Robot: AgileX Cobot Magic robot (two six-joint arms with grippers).
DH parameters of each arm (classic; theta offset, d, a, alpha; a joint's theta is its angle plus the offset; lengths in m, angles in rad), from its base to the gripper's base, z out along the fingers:
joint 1: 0 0.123 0 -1.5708
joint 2: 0.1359 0 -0.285 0
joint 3: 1.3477 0 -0.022 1.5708
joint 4: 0 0.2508 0 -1.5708
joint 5: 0 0 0.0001 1.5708
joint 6: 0 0.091 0 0
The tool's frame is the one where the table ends.
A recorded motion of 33 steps. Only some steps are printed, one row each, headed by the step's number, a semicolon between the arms.
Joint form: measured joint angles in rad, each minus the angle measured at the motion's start. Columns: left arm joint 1, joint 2, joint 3, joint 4, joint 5, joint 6; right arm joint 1, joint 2, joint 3, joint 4, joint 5, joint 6.
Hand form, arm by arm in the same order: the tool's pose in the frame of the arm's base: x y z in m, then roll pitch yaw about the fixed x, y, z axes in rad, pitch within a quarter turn. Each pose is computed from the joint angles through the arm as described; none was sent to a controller.
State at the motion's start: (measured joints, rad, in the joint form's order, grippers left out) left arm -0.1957 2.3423 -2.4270 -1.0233 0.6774 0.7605; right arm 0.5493 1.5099 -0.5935 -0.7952 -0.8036 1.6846
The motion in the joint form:
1: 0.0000 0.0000 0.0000 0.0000 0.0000 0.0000; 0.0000 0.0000 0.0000 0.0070 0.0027 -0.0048
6: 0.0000 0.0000 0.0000 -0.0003 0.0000 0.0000; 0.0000 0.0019 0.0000 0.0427 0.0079 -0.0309
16: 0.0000 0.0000 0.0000 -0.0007 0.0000 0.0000; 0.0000 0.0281 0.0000 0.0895 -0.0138 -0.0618
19: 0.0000 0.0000 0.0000 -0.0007 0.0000 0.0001; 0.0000 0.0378 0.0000 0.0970 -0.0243 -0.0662
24: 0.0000 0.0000 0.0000 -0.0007 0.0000 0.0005; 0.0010 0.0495 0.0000 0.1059 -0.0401 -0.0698
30: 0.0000 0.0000 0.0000 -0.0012 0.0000 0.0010; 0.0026 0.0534 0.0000 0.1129 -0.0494 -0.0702
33: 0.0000 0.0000 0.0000 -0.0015 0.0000 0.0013; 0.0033 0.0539 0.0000 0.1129 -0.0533 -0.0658
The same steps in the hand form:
1: 0.5229 -0.1534 0.3459 -2.1971 1.2440 -2.9434; 0.2178 0.1876 0.2214 1.7573 0.3925 2.7352
6: 0.5229 -0.1534 0.3459 -2.1962 1.2438 -2.9427; 0.2201 0.1867 0.2216 1.7512 0.3973 2.7084
16: 0.5229 -0.1534 0.3459 -2.1951 1.2437 -2.9417; 0.2241 0.1876 0.2172 1.7378 0.3871 2.6829
19: 0.5229 -0.1534 0.3459 -2.1952 1.2438 -2.9418; 0.2250 0.1882 0.2154 1.7338 0.3821 2.6808
24: 0.5229 -0.1534 0.3459 -2.1959 1.2441 -2.9426; 0.2258 0.1892 0.2136 1.7260 0.3745 2.6791
30: 0.5229 -0.1534 0.3460 -2.1954 1.2443 -2.9422; 0.2259 0.1898 0.2134 1.7179 0.3689 2.6762
33: 0.5229 -0.1534 0.3460 -2.1951 1.2444 -2.9420; 0.2257 0.1901 0.2136 1.7143 0.3643 2.6765

